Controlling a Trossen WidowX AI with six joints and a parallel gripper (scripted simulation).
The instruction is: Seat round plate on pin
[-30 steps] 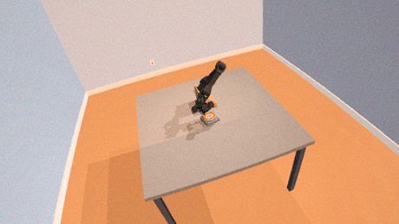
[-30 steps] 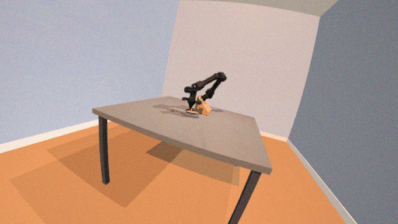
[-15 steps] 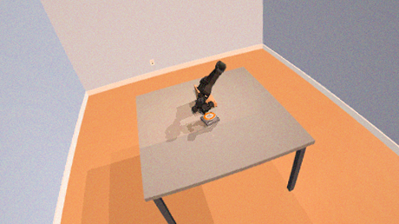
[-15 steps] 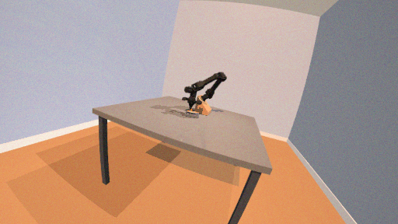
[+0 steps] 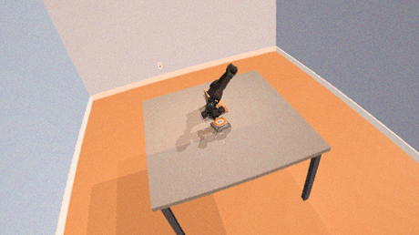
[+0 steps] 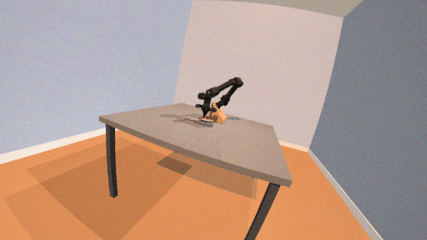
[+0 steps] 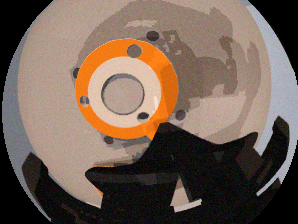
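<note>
The grey base is 4 cm ahead of my gripper tip, 3 cm to the left of it and 2 cm below it.
</note>
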